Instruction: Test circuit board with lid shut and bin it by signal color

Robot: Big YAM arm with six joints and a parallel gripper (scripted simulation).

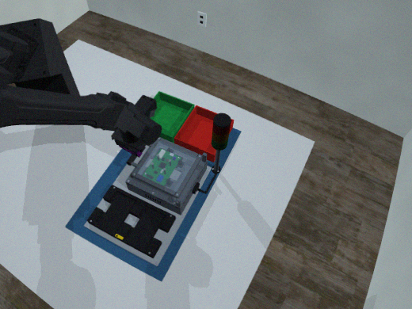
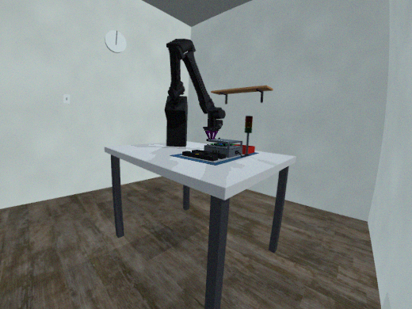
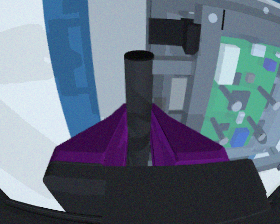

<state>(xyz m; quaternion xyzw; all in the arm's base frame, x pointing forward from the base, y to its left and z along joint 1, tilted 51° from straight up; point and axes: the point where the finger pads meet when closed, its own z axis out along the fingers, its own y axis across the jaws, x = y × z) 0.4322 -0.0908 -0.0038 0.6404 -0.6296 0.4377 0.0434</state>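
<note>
Now: the black latch hook 3 cm ahead of my hand and 5 cm to the left of it. Round my hand: green circuit board (8 cm ahead, 2 cm to the right, 1 cm below); tester lid (9 cm ahead, 2 cm to the right); green bin (2 cm ahead, 20 cm to the left, 7 cm below).
</note>
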